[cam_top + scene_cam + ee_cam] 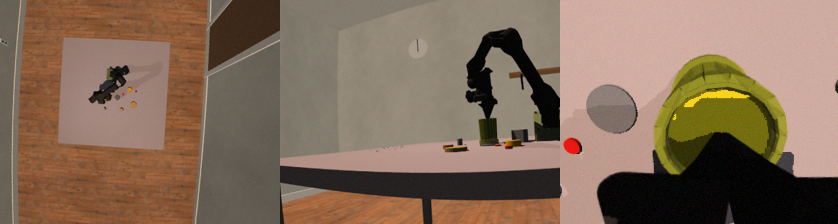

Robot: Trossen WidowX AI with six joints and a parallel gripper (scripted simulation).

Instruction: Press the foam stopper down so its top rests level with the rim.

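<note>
Now: hand 5 cm above the foam stopper. From my hand the other things lie so: grey block (14 cm behind, 6 cm to the left, 11 cm below); then grey disc (2 cm behind, 12 cm to the left, 14 cm below); then small grey cylinder (14 cm ahead, 1 cm to the right, 12 cm below).
</note>
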